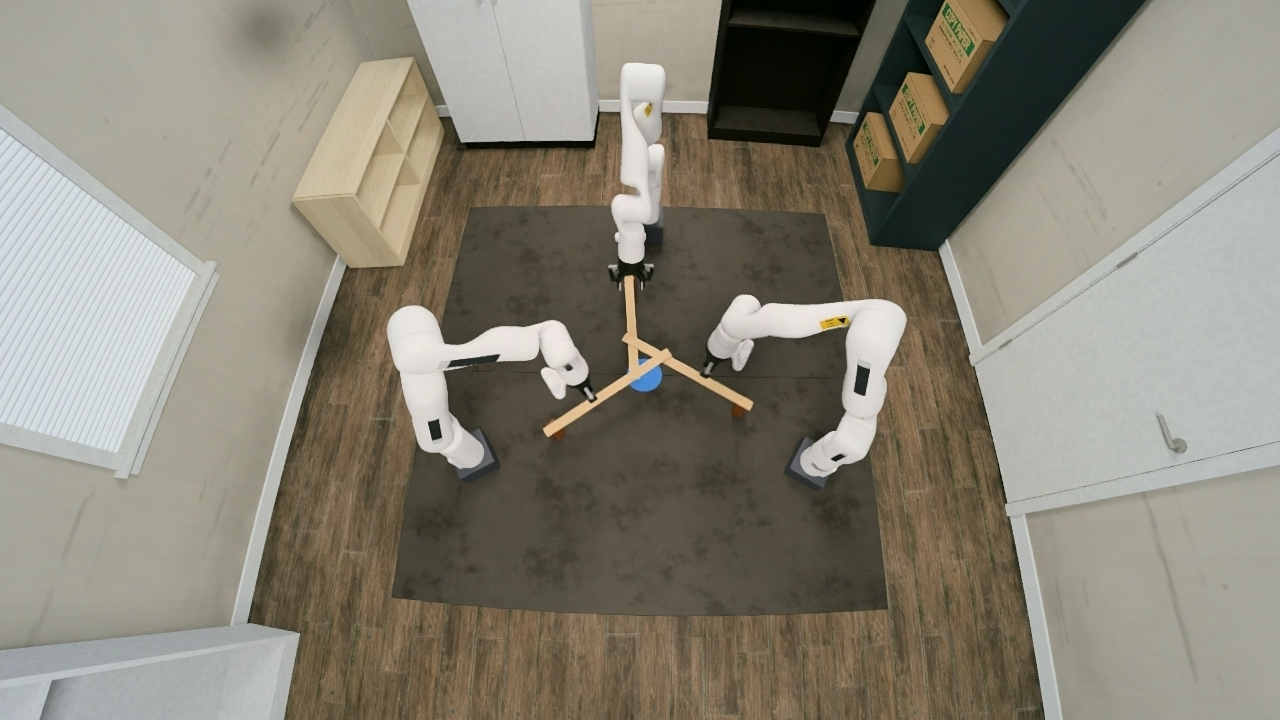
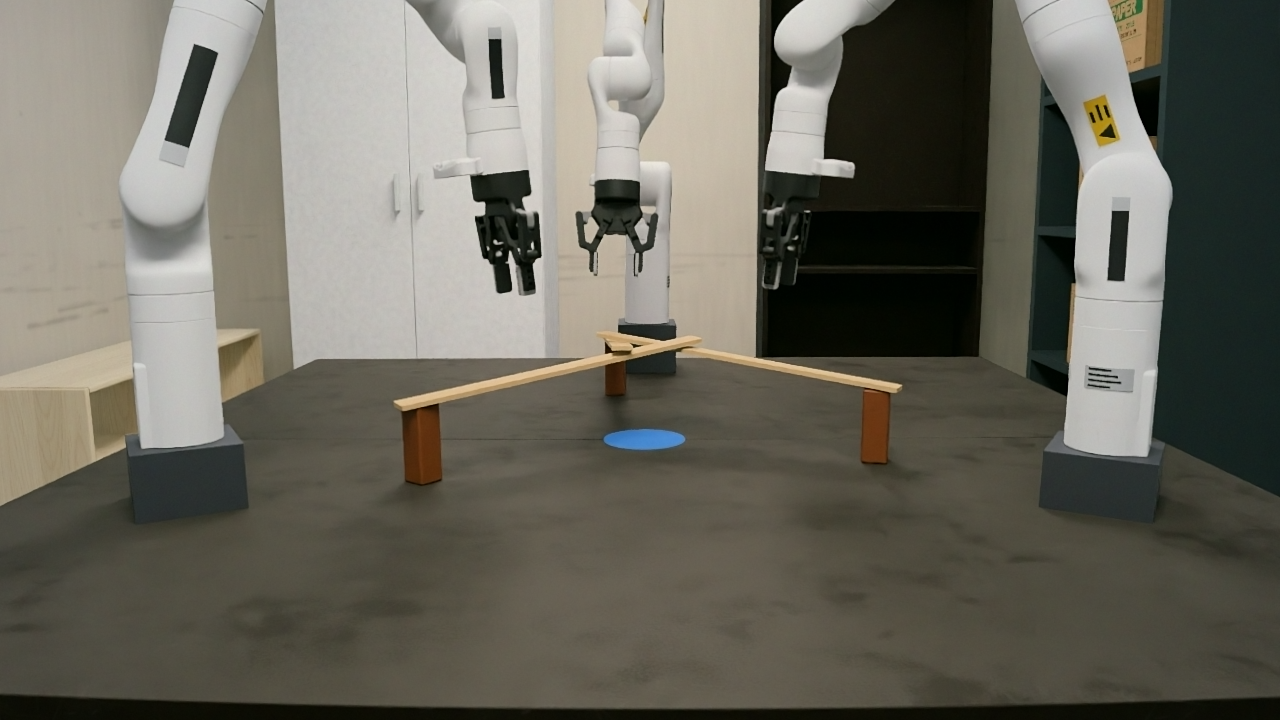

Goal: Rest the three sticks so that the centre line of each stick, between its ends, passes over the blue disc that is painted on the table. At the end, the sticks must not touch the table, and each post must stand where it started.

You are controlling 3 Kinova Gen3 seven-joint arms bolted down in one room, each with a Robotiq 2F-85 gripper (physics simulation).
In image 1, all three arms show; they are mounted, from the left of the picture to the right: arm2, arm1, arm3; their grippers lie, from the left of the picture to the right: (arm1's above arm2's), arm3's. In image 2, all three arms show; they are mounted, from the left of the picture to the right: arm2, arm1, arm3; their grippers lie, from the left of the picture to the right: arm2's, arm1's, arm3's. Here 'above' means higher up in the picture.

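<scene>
Three pale sticks interlock above the blue disc (image 1: 646, 379) (image 2: 644, 438): the left stick (image 1: 570, 419) (image 2: 501, 385), right stick (image 1: 725, 392) (image 2: 787, 366) and back stick (image 1: 631, 313) (image 2: 618, 346). Their outer ends rest on the left post (image 1: 557, 435) (image 2: 422, 445), right post (image 1: 737, 411) (image 2: 875, 428) and back post (image 2: 614, 379). Left appears over right, right over back, back over left; the inner ends are off the table. Arm1's gripper (image 1: 631, 282) (image 2: 615, 272), arm2's gripper (image 1: 590, 396) (image 2: 513, 291) and arm3's gripper (image 1: 706, 373) (image 2: 780, 285) are open, empty, above the sticks. Exact centre lines over the disc are unclear.
The dark table (image 1: 626, 537) (image 2: 626, 608) carries the three arm bases, at the left (image 2: 187, 479), right (image 2: 1100, 483) and back (image 2: 660, 360). Cabinets and shelves stand around it.
</scene>
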